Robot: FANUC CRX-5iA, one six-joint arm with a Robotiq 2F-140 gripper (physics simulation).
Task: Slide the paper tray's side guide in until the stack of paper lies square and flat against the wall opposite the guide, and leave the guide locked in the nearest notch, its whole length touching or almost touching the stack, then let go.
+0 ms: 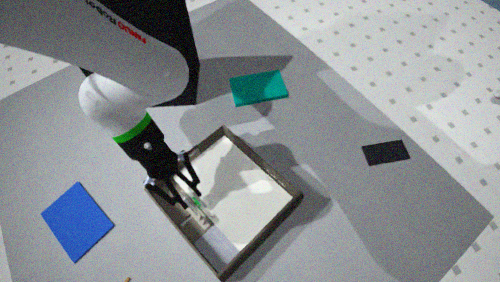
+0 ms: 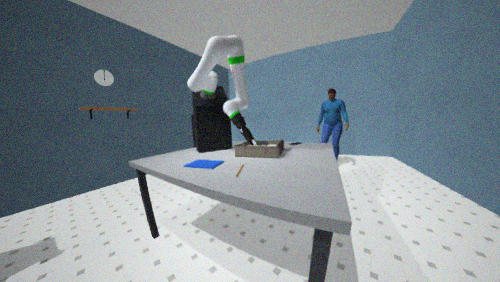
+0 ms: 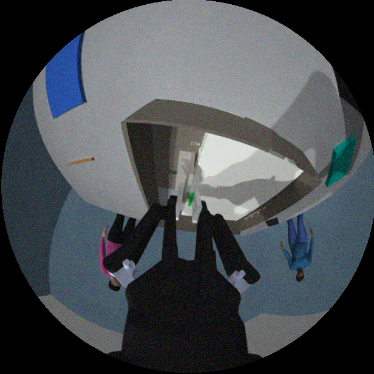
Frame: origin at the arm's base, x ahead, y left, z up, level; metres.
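Where they show: gripper, fingertip midpoint: (image 1: 199, 208); arm's base, link origin: (image 2: 208, 95).
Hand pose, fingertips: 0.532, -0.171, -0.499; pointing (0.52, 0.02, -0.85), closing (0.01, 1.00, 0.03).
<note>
Each offset is from my fingertips to the top centre of the thing, as dx, dy, dz. "*": to the spot under its first point.
The brown paper tray {+0.019, +0.072, +0.043} (image 1: 265, 235) (image 2: 258, 150) (image 3: 209, 116) stands on the grey table and holds a white stack of paper {+0.014, +0.108, -0.010} (image 1: 251, 203) (image 3: 226, 156). The stack lies along the wall far from the guide. The pale side guide {* +0.097, -0.021, -0.034} (image 1: 218, 241) (image 3: 184, 167) runs along the stack's near edge, with a strip of bare tray floor behind it. My gripper (image 1: 192, 200) (image 2: 252, 142) (image 3: 188, 206) reaches into the tray. Its fingers stand slightly open on either side of the guide's tab with the green latch {-0.013, +0.006, +0.029} (image 1: 196, 202) (image 3: 190, 198); they do not squeeze it.
A blue sheet {-0.256, -0.299, -0.045} (image 1: 76, 220) (image 2: 203, 163) (image 3: 64, 76), a teal block {-0.217, +0.456, -0.035} (image 1: 258, 87) (image 3: 340, 160), a black pad {+0.281, +0.562, -0.045} (image 1: 385, 152) and a pencil {+0.016, -0.351, -0.046} (image 2: 239, 170) (image 3: 81, 161) lie on the table. The black pedestal (image 2: 211, 122) stands behind the tray. A person in blue (image 2: 332, 115) stands beyond the table.
</note>
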